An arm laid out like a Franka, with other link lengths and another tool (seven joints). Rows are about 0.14 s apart.
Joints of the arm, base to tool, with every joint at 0 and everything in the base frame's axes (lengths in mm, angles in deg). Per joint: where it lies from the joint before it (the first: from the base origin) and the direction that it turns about. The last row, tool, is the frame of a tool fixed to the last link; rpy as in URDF.
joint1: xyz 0 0 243.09 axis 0 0 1
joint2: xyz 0 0 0 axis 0 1 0
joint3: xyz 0 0 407.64 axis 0 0 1
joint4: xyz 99 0 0 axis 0 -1 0
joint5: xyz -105.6 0 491.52 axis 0 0 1
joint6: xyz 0 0 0 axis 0 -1 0
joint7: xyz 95.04 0 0 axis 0 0 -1
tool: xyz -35 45 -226.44 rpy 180 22.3 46.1
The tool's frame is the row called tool.
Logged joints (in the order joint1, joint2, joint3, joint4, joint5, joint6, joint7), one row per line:
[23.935, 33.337, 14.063, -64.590, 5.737, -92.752, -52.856]
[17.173, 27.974, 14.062, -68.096, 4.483, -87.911, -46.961]
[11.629, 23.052, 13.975, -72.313, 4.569, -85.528, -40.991]
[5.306, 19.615, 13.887, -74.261, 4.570, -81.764, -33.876]
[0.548, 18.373, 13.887, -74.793, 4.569, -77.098, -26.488]
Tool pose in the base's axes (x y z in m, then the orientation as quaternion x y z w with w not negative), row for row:
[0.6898, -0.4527, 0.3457, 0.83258, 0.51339, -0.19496, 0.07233]
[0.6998, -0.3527, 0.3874, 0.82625, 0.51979, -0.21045, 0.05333]
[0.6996, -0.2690, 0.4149, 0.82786, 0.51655, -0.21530, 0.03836]
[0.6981, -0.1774, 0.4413, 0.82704, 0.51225, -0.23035, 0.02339]
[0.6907, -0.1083, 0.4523, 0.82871, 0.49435, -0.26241, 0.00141]
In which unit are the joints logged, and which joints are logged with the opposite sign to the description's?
The joints are logged in degrees. Opposite sign: joint1, joint3, joint6.
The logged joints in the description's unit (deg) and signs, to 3 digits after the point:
[-23.935, 33.337, -14.063, -64.590, 5.737, 92.752, -52.856]
[-17.173, 27.974, -14.062, -68.096, 4.483, 87.911, -46.961]
[-11.629, 23.052, -13.975, -72.313, 4.569, 85.528, -40.991]
[-5.306, 19.615, -13.887, -74.261, 4.570, 81.764, -33.876]
[-0.548, 18.373, -13.887, -74.793, 4.569, 77.098, -26.488]

